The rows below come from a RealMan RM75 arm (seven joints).
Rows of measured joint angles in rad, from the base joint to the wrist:
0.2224 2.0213 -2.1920 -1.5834 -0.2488 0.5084 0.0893
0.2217 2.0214 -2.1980 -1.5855 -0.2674 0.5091 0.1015
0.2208 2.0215 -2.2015 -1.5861 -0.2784 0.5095 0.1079
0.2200 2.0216 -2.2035 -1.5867 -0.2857 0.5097 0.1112
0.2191 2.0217 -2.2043 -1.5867 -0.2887 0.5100 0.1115
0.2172 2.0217 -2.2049 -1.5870 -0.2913 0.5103 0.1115
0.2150 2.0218 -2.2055 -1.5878 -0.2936 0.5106 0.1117
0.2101 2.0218 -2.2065 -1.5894 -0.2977 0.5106 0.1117
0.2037 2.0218 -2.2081 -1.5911 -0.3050 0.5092 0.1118
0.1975 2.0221 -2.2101 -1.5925 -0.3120 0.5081 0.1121
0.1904 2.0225 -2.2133 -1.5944 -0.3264 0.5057 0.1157
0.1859 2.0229 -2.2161 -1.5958 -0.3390 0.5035 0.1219
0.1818 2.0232 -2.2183 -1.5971 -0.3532 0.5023 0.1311
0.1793 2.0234 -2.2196 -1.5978 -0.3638 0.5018 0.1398
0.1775 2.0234 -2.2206 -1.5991 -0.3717 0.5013 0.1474
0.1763 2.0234 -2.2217 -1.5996 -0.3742 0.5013 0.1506
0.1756 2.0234 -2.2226 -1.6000 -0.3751 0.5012 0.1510
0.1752 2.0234 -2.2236 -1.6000 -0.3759 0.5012 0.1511
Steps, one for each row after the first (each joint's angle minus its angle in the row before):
-0.0007 0.0001 -0.0060 -0.0021 -0.0186 0.0007 0.0122
-0.0009 0.0001 -0.0035 -0.0006 -0.0110 0.0004 0.0064
-0.0008 0.0001 -0.0020 -0.0006 -0.0073 0.0002 0.0033
-0.0009 0.0001 -0.0008 0.0000 -0.0030 0.0003 0.0003
-0.0019 0.0000 -0.0006 -0.0003 -0.0026 0.0003 0.0000
-0.0022 0.0001 -0.0006 -0.0008 -0.0023 0.0003 0.0002
-0.0049 0.0000 -0.0010 -0.0016 -0.0041 0.0000 0.0000
-0.0064 0.0000 -0.0016 -0.0017 -0.0073 -0.0014 0.0001
-0.0062 0.0003 -0.0020 -0.0014 -0.0070 -0.0011 0.0003
-0.0071 0.0004 -0.0032 -0.0019 -0.0144 -0.0024 0.0036
-0.0045 0.0004 -0.0028 -0.0014 -0.0126 -0.0022 0.0062
-0.0041 0.0003 -0.0022 -0.0013 -0.0142 -0.0012 0.0092
-0.0025 0.0002 -0.0013 -0.0007 -0.0106 -0.0005 0.0087
-0.0018 0.0000 -0.0010 -0.0013 -0.0079 -0.0005 0.0076
-0.0012 0.0000 -0.0011 -0.0005 -0.0025 0.0000 0.0032
-0.0007 0.0000 -0.0009 -0.0004 -0.0009 -0.0001 0.0004
-0.0004 0.0000 -0.0010 0.0000 -0.0008 0.0000 0.0001

